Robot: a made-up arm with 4 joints.
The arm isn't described. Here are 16 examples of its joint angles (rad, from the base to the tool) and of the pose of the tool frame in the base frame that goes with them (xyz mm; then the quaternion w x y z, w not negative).
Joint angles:
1: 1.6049 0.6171 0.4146 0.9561
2: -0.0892 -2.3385 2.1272 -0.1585
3: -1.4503 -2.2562 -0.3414 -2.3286
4: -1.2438 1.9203 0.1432 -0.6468
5: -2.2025 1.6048 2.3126 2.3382
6: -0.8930 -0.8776 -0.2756 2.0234
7: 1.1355 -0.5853 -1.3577 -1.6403
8: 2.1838 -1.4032 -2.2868 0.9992
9: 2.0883 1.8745 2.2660 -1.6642
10: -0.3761 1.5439 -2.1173 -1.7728
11: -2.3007 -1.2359 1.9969 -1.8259
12: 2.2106 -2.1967 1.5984 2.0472
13: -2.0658 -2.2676 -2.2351 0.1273
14: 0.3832 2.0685 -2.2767 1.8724
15: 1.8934 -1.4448 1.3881 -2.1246
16: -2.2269 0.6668 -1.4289 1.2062
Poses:
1: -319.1 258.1 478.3 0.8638 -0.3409 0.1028 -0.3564
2: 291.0 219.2 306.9 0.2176 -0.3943 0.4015 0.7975
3: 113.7 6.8 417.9 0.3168 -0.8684 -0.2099 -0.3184
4: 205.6 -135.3 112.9 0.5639 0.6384 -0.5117 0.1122
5: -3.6 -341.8 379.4 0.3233 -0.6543 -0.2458 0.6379
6: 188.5 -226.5 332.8 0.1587 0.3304 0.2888 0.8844
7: -140.9 207.7 374.5 0.0426 -0.5261 -0.3676 0.7657
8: 381.8 121.1 402.6 0.0652 -0.2531 0.7005 0.6641
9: 165.8 54.9 156.5 0.7716 0.5961 0.2212 0.0199
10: 6.7 71.0 199.4 0.6599 0.5980 0.3865 0.2399
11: -91.6 -22.4 554.0 0.3145 0.0475 -0.7521 0.5772
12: -98.7 -196.8 146.2 0.3683 0.6994 -0.0521 0.6103
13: -126.4 -197.8 660.0 0.8093 -0.1118 0.5382 -0.2071
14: 204.5 137.0 469.3 0.3713 0.1265 0.5737 -0.7190
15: -24.3 -95.9 495.2 0.1383 -0.5353 0.4495 -0.7016
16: -13.6 120.0 66.6 0.3158 -0.6610 -0.0867 -0.6751
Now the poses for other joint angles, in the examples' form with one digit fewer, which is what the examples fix.
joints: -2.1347 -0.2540 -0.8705 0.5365
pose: 339 -80 174 0.262 0.209 0.380 0.862
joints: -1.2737 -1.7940 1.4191 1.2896
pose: 130 335 320 0.353 0.402 -0.596 -0.599
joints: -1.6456 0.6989 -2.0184 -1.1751
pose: -64 -129 117 0.419 0.307 0.756 0.398
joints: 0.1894 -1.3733 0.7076 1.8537
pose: 166 -259 407 0.326 0.367 0.539 0.684
